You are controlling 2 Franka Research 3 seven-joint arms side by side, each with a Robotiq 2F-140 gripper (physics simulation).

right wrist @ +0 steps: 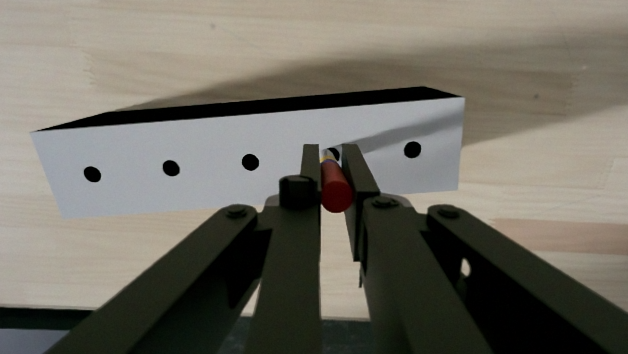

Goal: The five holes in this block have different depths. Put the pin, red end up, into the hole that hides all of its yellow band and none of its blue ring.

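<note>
The block is long and light grey, with five dark holes in a row along its top face. My right gripper is shut on the pin, red end up toward the camera. The yellow band and blue ring show near the pin's lower part, beyond the red. The pin's pale lower end overlaps the fourth hole from the left, part of which shows dark beside it. Whether the tip is above the hole or just in its mouth I cannot tell. My left gripper does not show in this view.
The block stands on a light wooden table top. The table's edge runs along the bottom of the view, with a dark strip beyond it. A shadow falls across the block's right end and the wood behind it.
</note>
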